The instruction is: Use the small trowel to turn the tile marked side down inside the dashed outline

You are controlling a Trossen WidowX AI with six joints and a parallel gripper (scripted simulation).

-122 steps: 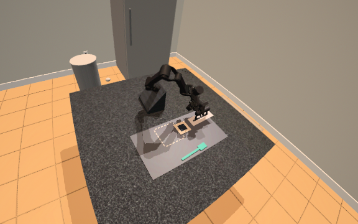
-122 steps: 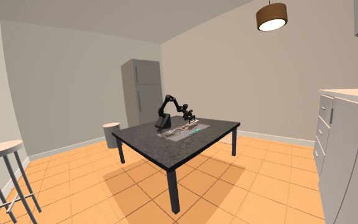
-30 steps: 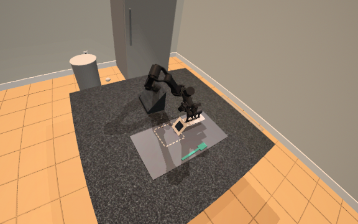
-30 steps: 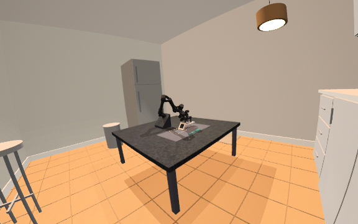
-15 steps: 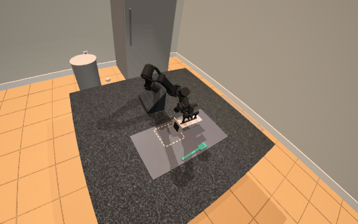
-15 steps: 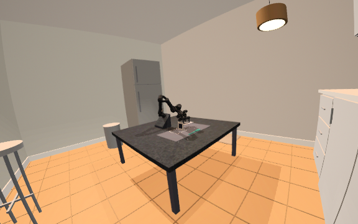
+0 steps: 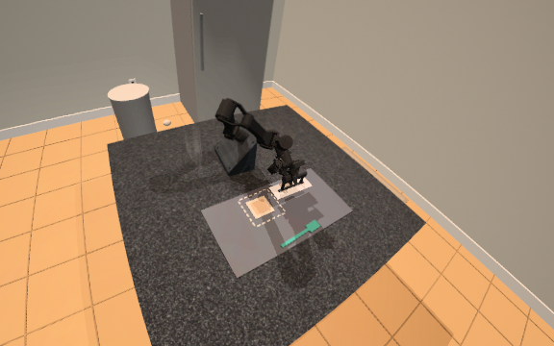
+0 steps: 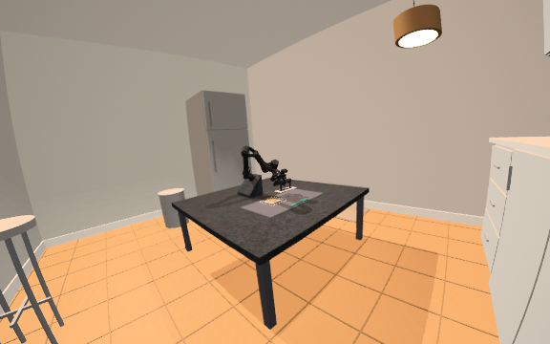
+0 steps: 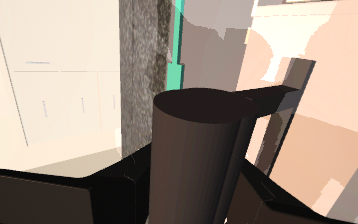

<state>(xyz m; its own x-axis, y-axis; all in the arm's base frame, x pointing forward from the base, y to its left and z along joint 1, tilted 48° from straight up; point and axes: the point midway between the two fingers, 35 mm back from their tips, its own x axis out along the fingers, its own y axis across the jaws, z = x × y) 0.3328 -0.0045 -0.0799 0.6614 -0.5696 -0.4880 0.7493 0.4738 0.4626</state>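
The grey mat lies 40 mm ahead of my gripper tip, 70 mm to the right of it and 130 mm below it. Also, from my gripper tip: teal trowel: 180 mm ahead, 60 mm to the right, 100 mm below; then cream tile: 30 mm behind, 140 mm to the right, 90 mm below.
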